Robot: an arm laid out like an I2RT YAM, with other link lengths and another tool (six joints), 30 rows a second.
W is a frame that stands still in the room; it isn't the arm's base.
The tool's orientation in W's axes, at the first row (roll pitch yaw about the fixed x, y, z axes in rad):
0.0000, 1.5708, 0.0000
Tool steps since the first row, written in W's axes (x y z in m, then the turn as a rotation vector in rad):
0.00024, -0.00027, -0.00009, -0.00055, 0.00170, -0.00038
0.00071, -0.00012, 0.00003, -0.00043, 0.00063, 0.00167
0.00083, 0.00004, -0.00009, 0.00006, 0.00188, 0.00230
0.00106, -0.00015, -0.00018, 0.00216, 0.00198, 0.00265
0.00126, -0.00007, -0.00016, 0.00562, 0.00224, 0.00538
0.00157, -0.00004, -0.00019, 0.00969, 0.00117, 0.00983
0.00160, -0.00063, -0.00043, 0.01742, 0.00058, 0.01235
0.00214, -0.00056, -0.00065, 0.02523, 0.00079, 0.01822
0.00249, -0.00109, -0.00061, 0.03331, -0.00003, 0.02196
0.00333, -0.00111, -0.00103, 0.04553, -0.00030, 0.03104
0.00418, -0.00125, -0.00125, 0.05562, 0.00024, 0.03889
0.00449, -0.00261, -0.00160, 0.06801, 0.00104, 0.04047
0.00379, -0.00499, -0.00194, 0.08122, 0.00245, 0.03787
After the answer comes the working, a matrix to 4 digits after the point.
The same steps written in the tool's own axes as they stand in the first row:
0.00009, -0.00027, 0.00024, 0.00038, 0.00170, -0.00055
-0.00003, -0.00012, 0.00071, -0.00167, 0.00063, -0.00043
0.00009, 0.00004, 0.00083, -0.00230, 0.00188, 0.00006
0.00018, -0.00015, 0.00106, -0.00265, 0.00198, 0.00216
0.00016, -0.00007, 0.00126, -0.00538, 0.00224, 0.00562
0.00019, -0.00004, 0.00157, -0.00983, 0.00117, 0.00969
0.00043, -0.00063, 0.00160, -0.01235, 0.00058, 0.01742
0.00065, -0.00056, 0.00214, -0.01822, 0.00079, 0.02523
0.00061, -0.00109, 0.00249, -0.02196, -0.00003, 0.03331
0.00103, -0.00111, 0.00333, -0.03104, -0.00030, 0.04553
0.00125, -0.00125, 0.00418, -0.03889, 0.00024, 0.05562
0.00160, -0.00261, 0.00449, -0.04047, 0.00104, 0.06801
0.00194, -0.00499, 0.00379, -0.03787, 0.00245, 0.08122

The tool's axes in the first row as the columns of a matrix, in W's axes (rounded; the answer above uses it unrounded):
0.0000, 0.0000, 1.0000
0.0000, 1.0000, 0.0000
-1.0000, 0.0000, 0.0000

